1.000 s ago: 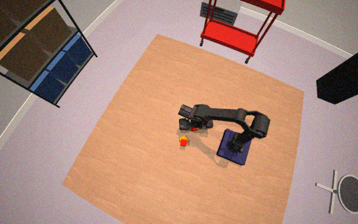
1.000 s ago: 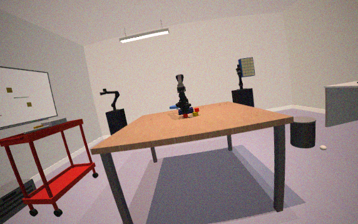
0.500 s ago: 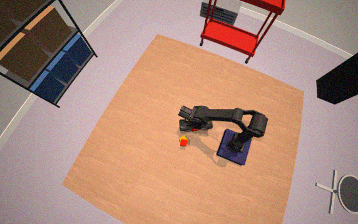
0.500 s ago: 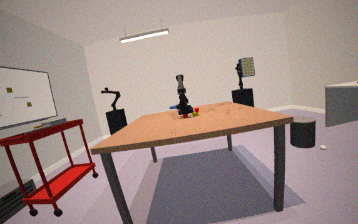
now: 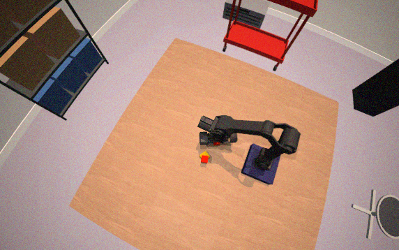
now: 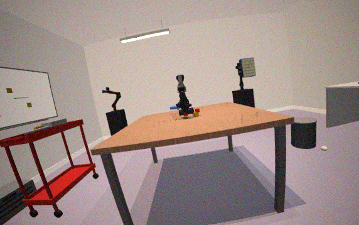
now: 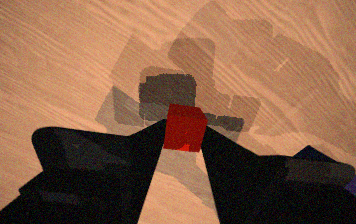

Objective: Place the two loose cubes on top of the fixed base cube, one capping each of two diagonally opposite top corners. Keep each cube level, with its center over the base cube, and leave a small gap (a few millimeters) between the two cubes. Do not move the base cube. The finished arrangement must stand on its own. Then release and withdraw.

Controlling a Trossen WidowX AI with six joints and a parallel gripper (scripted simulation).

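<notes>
Now: gripper tip 30 mm short of the yellow base cube, 100 mm to the right of it and 20 mm above it.
</notes>
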